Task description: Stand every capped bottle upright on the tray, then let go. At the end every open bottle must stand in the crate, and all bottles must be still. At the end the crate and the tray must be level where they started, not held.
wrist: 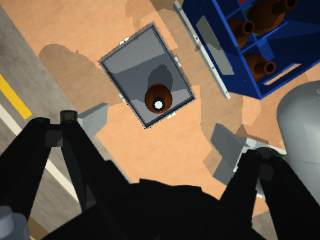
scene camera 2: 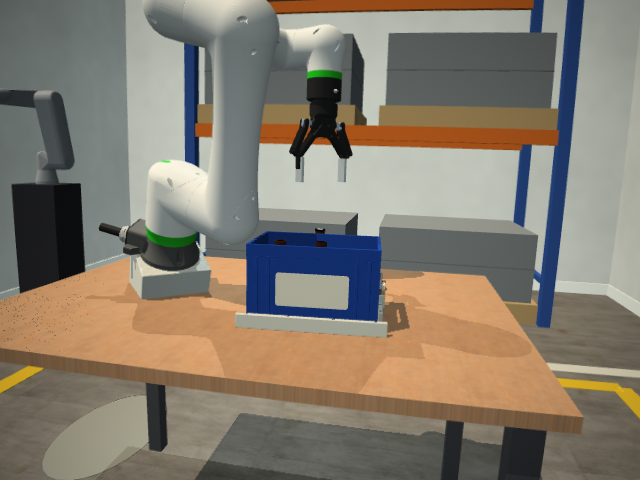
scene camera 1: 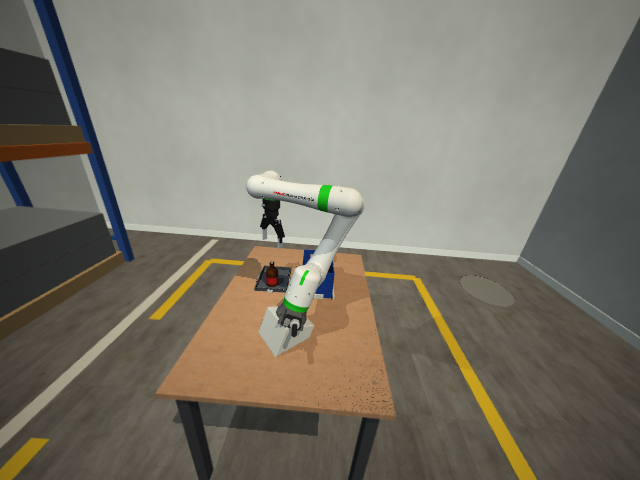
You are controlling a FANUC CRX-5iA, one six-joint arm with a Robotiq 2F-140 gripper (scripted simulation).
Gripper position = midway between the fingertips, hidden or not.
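I can see my own gripper (scene camera 2: pixel 321 182), and the wrist view shows me that same gripper too (wrist: pixel 161 123). A dark grey tray (wrist: pixel 143 60) is here as well.
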